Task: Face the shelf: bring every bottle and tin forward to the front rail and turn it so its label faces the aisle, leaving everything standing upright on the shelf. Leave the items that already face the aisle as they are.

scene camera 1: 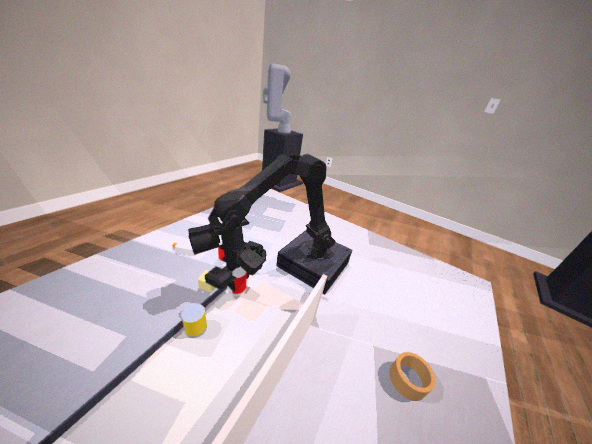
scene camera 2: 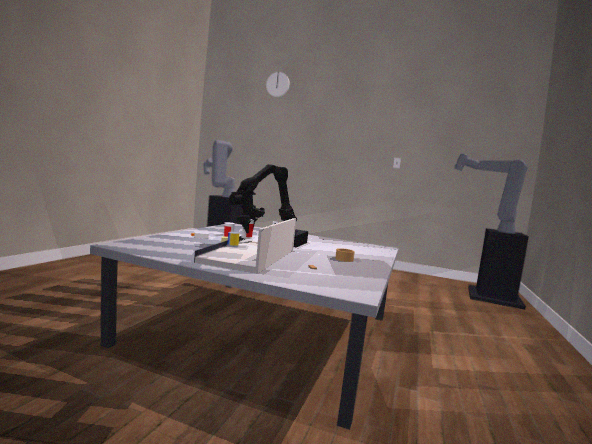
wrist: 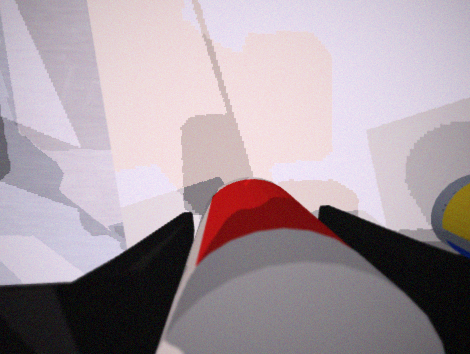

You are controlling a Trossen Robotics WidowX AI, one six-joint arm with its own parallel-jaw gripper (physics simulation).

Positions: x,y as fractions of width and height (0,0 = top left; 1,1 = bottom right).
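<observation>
My gripper is at (scene camera 1: 0.41,0.64) and also at (wrist: 0.54,0.61). There's a shelf (scene camera 1: 0.32,0.86), and you'd find that shelf in the wrist view too, at (wrist: 0.76,0.32). I can also see a yellow tin (scene camera 1: 0.33,0.71).
</observation>
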